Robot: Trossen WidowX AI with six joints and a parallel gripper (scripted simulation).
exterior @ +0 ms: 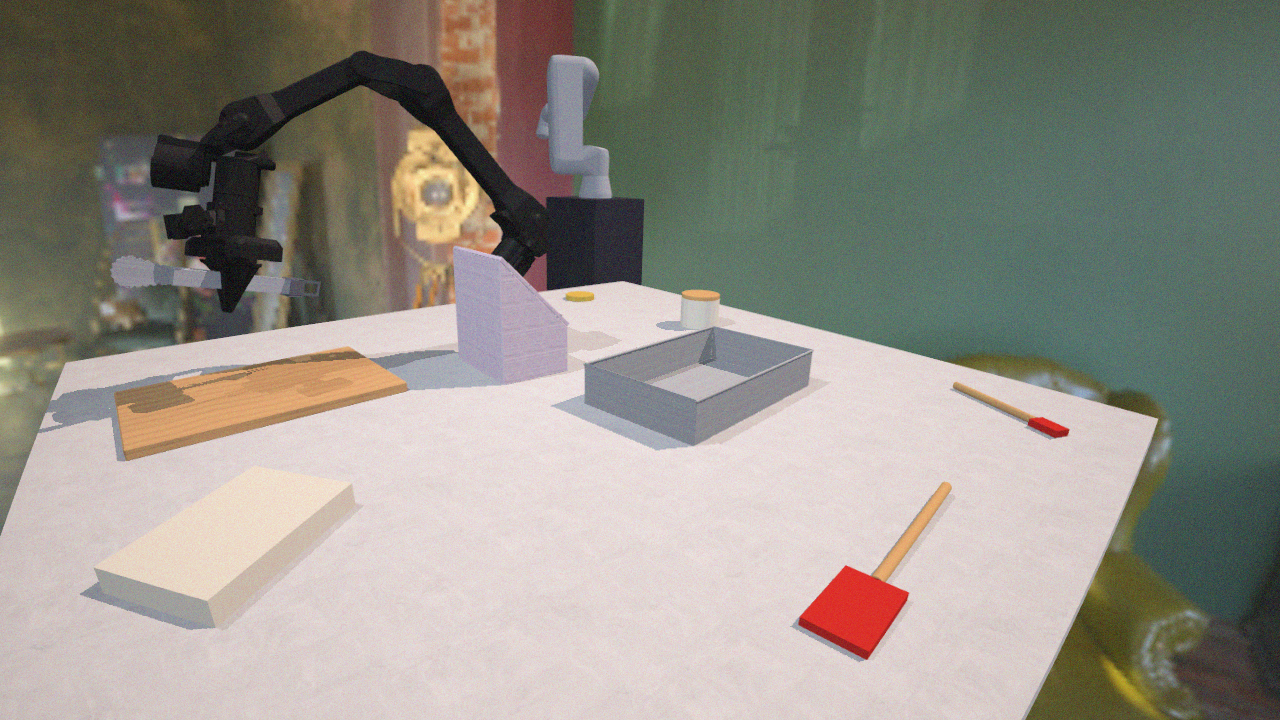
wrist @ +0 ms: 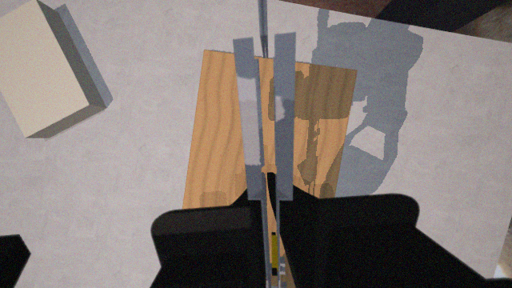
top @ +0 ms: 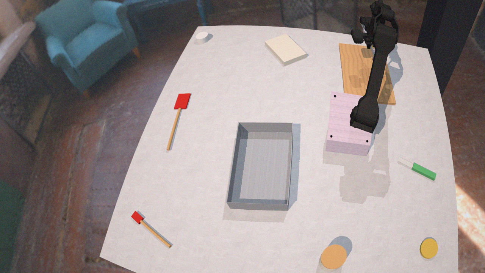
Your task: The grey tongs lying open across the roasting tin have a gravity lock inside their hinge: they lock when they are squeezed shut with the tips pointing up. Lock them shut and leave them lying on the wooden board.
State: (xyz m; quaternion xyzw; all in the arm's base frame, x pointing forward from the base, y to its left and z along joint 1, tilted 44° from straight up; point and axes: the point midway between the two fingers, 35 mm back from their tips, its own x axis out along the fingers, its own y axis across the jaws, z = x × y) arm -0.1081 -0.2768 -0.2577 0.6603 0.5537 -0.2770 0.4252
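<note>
My gripper tip is now 20 mm to the right of the wooden board and 120 mm above it. From my gripper tip the other things lie so: green-handled knife: 140 mm behind, 510 mm to the left, 120 mm below; grey roasting tin: 440 mm ahead, 500 mm to the left, 100 mm below; cream block: 380 mm ahead, 110 mm to the right, 120 mm below.
</note>
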